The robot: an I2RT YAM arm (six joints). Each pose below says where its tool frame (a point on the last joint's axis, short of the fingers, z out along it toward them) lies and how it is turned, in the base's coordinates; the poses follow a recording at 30 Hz.
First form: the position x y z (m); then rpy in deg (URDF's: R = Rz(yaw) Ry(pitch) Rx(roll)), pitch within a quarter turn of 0, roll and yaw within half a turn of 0.
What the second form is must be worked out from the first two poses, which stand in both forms.
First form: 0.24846 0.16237 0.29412 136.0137 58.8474 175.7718
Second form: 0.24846 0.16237 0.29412 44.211 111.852 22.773
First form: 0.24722 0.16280 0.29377 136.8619 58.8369 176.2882
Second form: 0.24722 0.16280 0.29377 43.886 112.185 22.465
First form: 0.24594 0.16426 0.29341 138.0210 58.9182 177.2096
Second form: 0.24594 0.16426 0.29341 43.622 112.568 21.959
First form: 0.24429 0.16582 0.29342 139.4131 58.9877 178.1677
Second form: 0.24429 0.16582 0.29342 43.156 113.034 21.361
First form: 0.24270 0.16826 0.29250 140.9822 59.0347 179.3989
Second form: 0.24270 0.16826 0.29250 42.778 113.563 20.695
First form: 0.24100 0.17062 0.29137 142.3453 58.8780 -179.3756
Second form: 0.24100 0.17062 0.29137 42.655 114.155 20.246
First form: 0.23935 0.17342 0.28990 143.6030 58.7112 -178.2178
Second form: 0.23935 0.17342 0.28990 42.565 114.711 19.830
